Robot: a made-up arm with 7 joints. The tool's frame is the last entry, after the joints. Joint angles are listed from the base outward.
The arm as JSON. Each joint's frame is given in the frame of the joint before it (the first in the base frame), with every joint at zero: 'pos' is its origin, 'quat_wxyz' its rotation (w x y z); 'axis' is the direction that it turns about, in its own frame. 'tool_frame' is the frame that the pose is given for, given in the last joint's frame.
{
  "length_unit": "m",
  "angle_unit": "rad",
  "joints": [
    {
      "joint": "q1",
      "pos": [
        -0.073,
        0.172,
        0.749
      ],
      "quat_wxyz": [
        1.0,
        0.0,
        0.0,
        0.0
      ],
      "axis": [
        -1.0,
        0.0,
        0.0
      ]
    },
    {
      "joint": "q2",
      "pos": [
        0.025,
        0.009,
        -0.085
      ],
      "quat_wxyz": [
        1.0,
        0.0,
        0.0,
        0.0
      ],
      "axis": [
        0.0,
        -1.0,
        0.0
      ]
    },
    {
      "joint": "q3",
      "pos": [
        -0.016,
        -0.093,
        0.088
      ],
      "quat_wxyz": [
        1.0,
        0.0,
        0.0,
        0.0
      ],
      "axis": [
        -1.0,
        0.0,
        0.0
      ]
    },
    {
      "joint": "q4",
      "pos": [
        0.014,
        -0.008,
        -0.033
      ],
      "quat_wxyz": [
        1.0,
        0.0,
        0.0,
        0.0
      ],
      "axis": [
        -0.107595,
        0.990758,
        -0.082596
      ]
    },
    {
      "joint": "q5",
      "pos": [
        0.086,
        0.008,
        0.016
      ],
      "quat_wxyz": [
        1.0,
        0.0,
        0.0,
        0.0
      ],
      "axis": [
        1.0,
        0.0,
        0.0
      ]
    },
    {
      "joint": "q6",
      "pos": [
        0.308,
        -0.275,
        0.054
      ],
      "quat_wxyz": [
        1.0,
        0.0,
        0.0,
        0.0
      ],
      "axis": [
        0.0,
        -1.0,
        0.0
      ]
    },
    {
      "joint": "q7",
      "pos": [
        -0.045,
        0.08,
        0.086
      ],
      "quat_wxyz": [
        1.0,
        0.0,
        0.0,
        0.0
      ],
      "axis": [
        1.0,
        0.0,
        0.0
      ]
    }
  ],
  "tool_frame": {
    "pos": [
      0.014,
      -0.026,
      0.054
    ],
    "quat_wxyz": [
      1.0,
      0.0,
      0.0,
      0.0
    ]
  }
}
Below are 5 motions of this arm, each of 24 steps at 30 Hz.
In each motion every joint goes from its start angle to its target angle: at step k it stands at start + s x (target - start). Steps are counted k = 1, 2, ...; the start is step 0. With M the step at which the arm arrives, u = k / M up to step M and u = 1 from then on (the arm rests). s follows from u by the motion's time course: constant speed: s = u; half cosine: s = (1 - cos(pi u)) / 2; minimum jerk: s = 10 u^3 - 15 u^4 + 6 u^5.
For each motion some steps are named. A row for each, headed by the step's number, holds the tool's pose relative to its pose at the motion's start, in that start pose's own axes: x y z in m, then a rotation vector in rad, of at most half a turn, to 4 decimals.
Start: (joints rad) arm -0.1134 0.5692 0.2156 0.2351 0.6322 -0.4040 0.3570
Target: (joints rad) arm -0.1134 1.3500 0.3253 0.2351 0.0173 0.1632 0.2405
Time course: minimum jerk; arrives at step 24
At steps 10, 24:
10: -0.1468 0.1075 0.0561 -0.2786 -0.4374 0.1469
24: -0.4530 0.2118 -0.0111 -0.7461 -1.3187 0.3318

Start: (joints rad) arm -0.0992 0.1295 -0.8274 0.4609 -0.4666 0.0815 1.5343
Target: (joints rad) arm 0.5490 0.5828 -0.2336 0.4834 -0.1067 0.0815 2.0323
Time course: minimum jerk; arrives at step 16
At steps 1, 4, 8, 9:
1: -0.0002 0.0006 0.0000 -0.0010 -0.0005 0.0003
4: -0.0116 0.0303 -0.0014 -0.0450 -0.0240 0.0164
8: -0.0568 0.1453 -0.0364 -0.2139 -0.0942 0.1054
9: -0.0701 0.1769 -0.0555 -0.2619 -0.1057 0.1387

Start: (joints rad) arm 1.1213 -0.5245 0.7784 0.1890 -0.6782 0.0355 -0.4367
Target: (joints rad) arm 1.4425 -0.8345 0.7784 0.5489 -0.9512 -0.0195 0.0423
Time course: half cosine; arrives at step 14
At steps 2, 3, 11, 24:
2: 0.0101 0.0119 0.0012 -0.0057 0.0162 0.0329
3: 0.0218 0.0269 0.0019 -0.0125 0.0366 0.0721
11: 0.1107 0.2603 -0.0609 -0.1043 0.3952 0.5352
24: 0.1110 0.2947 -0.0798 -0.1182 0.4566 0.5911

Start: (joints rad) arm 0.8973 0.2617 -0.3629 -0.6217 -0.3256 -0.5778 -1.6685
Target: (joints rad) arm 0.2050 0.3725 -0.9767 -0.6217 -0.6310 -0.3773 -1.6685
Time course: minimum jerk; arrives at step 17
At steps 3, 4, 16, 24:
3: -0.0039 0.0108 -0.0179 0.0425 0.0160 -0.0059
4: -0.0085 0.0240 -0.0376 0.0908 0.0346 -0.0122
16: -0.1312 0.4107 -0.2209 0.9867 0.4405 -0.0547
24: -0.1315 0.4116 -0.2209 0.9884 0.4414 -0.0547

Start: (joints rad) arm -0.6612 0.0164 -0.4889 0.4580 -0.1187 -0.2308 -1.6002
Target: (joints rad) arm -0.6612 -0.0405 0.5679 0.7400 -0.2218 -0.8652 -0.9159
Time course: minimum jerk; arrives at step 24
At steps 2, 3, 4, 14, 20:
2: 0.0004 -0.0003 -0.0002 -0.0013 0.0034 0.0052
3: 0.0012 -0.0010 -0.0007 -0.0040 0.0110 0.0163
4: 0.0026 -0.0022 -0.0015 -0.0086 0.0248 0.0359
14: 0.0434 -0.0266 -0.0618 -0.0558 0.7141 0.5093
20: 0.0375 -0.0462 -0.1184 -0.0278 1.2007 0.5698

